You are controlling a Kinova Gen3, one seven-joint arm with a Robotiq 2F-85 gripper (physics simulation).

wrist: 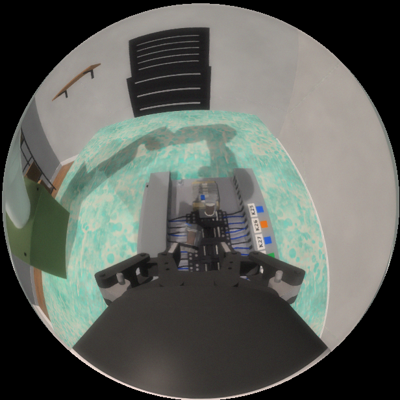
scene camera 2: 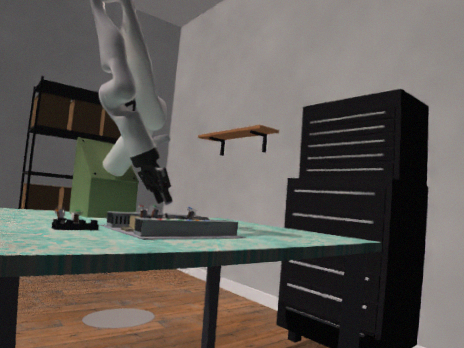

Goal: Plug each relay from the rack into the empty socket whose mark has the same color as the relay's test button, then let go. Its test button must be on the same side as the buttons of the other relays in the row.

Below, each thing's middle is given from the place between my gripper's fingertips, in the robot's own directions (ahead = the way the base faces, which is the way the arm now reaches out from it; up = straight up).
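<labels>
The grey panel (wrist: 181,197) is now 1 cm ahead of my hand, 2 cm to the left of it and 8 cm below it.
</labels>
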